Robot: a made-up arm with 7 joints.
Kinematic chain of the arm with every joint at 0, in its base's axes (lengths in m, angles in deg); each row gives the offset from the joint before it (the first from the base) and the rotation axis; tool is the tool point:
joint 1: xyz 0 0 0.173 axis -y
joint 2: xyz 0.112 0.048 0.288 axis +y
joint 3: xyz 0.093 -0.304 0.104 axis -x
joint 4: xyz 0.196 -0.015 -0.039 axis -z
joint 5: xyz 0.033 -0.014 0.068 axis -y
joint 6: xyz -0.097 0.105 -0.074 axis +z
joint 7: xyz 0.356 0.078 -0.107 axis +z
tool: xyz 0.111 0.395 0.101
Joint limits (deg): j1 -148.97..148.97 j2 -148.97..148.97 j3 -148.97..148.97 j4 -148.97..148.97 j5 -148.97..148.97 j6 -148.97..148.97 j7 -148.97..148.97
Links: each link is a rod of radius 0.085 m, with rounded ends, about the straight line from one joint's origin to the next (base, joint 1, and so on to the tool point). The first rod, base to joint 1, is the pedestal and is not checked.
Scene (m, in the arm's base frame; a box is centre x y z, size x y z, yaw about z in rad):
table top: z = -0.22
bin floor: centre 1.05 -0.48 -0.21 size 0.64 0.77 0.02 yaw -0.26
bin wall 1: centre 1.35 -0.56 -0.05 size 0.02 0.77 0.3 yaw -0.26
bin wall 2: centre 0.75 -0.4 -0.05 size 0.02 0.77 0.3 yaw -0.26
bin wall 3: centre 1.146 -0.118 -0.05 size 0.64 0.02 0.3 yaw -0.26
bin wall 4: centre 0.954 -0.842 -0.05 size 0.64 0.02 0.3 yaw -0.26
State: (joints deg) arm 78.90 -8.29 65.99 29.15 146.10 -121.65 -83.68
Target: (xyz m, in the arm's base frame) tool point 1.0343 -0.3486 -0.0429
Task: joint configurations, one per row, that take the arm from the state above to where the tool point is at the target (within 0.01 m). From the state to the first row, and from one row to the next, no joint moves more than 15 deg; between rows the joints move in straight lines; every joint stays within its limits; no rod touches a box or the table.
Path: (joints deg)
1: 66.01 -3.70 61.10 20.19 146.58 -126.20 -86.31
2: 53.13 0.90 56.21 11.24 147.06 -130.76 -88.93
3: 40.24 5.49 51.31 2.28 147.54 -135.31 -91.56
4: 27.35 10.08 46.42 -6.67 148.01 -139.86 -94.19
5: 14.46 14.67 41.53 -15.63 148.49 -144.42 -96.82
6: 1.58 19.27 36.64 -24.59 148.97 -148.97 -99.44

